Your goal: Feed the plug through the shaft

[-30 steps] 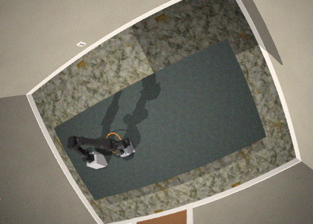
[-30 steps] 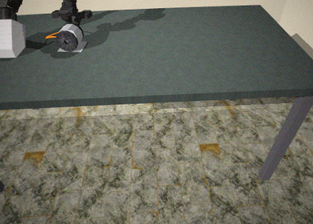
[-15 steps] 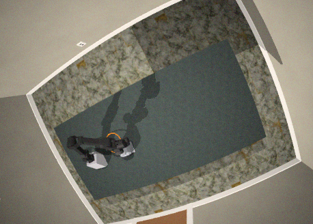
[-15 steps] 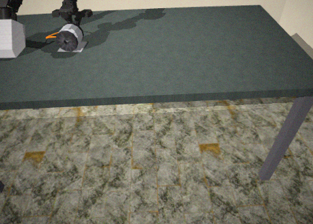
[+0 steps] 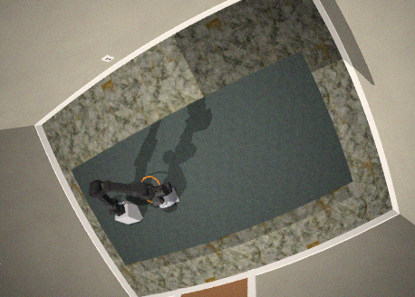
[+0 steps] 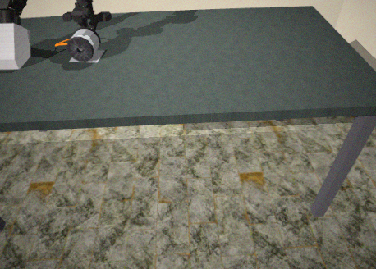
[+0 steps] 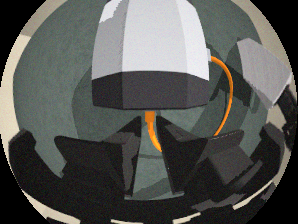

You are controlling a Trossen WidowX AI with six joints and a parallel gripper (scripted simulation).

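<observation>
My gripper is now 10 mm past the grey plug, 30 mm to the left of it and 30 mm above it.
</observation>
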